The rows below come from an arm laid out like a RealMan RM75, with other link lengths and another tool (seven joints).
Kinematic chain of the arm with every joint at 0, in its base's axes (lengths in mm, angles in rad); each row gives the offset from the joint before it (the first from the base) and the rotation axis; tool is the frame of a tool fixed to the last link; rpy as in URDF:
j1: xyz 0 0 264.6 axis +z
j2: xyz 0 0 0 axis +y
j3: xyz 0 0 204.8 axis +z
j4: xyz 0 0 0 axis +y
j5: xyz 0 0 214.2 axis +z
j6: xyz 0 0 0 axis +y
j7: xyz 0 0 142.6 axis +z
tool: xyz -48 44 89 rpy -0.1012 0 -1.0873
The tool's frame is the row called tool.
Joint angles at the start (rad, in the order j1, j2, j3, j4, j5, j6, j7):
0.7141 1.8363 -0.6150 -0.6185 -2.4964 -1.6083 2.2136
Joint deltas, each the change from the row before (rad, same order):
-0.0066 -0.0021 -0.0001 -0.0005 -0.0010 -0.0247 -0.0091
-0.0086 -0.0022 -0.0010 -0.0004 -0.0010 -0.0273 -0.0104
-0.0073 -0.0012 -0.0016 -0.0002 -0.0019 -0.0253 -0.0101
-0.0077 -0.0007 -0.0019 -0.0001 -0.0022 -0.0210 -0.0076
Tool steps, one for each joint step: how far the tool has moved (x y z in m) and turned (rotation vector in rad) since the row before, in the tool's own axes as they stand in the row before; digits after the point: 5 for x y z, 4 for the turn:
0.00048 0.00653 -0.00042 -0.0213 -0.0065 -0.0038
0.00091 0.00764 -0.00029 -0.0242 -0.0071 -0.0034
0.00056 0.00734 0.00024 -0.0239 -0.0064 -0.0042
0.00109 0.00654 0.00046 -0.0207 -0.0050 -0.0010

